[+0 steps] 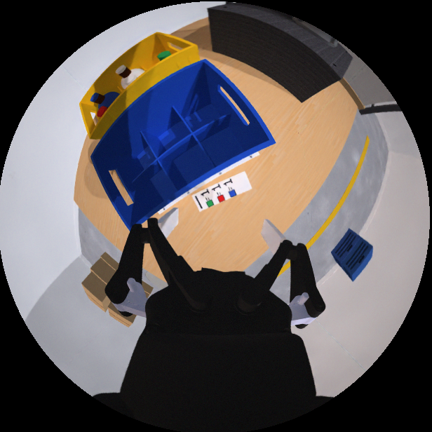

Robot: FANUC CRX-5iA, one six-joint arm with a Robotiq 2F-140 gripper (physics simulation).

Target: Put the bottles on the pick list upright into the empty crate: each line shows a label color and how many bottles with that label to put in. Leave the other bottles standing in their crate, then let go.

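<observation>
The blue crate (215, 77) stands on the table, divided into compartments; no bottle shows in it. The yellow crate (182, 59) stands behind it, partly hidden by its wall. In it show a green cap (164, 55), a white bottle (132, 76) with a brown and white cap, a blue bottle (111, 99) and a red part (102, 111) near the left end. The pick list (241, 182) lies in front of the blue crate; its lines show a green, a red and a blue square, each apparently with a 1. My gripper (220, 220) is open and empty, near the list and the blue crate's front left corner.
A dark ribbed block (265, 50) stands at the back right of the wooden table (295, 145). Cardboard boxes (97, 285) are at the lower left. A small blue crate-like box (352, 254) is on the floor at the right, beyond a yellow floor line (346, 202).
</observation>
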